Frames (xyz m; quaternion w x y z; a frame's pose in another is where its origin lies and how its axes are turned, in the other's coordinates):
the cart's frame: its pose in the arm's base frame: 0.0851 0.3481 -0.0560 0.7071 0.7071 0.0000 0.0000
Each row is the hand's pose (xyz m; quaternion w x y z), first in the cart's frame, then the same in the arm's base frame.
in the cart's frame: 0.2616 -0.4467 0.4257 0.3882 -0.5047 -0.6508 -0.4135
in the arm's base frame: 0.3467 -0.0776 -0.5027 0.6314 -0.0824 -0.1678 -0.7526
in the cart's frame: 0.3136 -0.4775 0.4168 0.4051 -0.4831 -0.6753 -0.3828
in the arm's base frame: 0.3987 -0.0687 -0.5335 0.6280 -0.0552 -0.2068 -0.7482
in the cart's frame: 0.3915 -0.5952 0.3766 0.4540 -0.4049 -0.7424 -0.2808
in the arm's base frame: 0.4766 -0.0285 -0.6512 0.6073 0.0347 -0.3264 -0.7235
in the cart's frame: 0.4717 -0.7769 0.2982 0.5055 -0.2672 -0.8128 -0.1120
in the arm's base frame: 0.5568 0.0499 -0.8329 0.5464 0.1685 -0.4955 -0.6539
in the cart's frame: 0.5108 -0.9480 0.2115 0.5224 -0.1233 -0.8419 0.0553
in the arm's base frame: 0.5959 0.1366 -1.0040 0.4566 0.2822 -0.6344 -0.5562
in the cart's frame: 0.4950 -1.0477 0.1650 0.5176 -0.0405 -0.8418 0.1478
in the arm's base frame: 0.5801 0.1831 -1.1037 0.3946 0.3374 -0.6997 -0.4907
